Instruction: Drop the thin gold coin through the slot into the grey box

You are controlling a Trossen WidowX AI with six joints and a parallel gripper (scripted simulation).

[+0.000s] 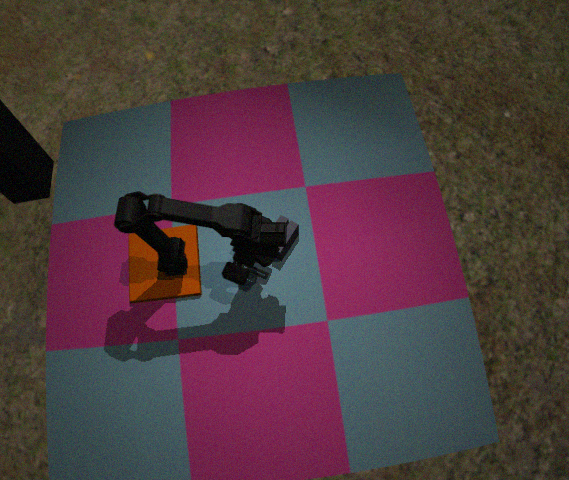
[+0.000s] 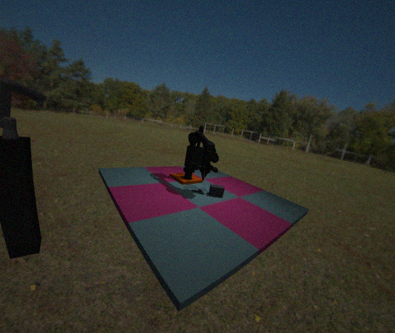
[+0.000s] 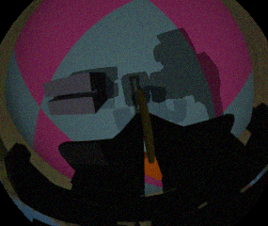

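Now: the gold coin 2 cm above my gripper tip.
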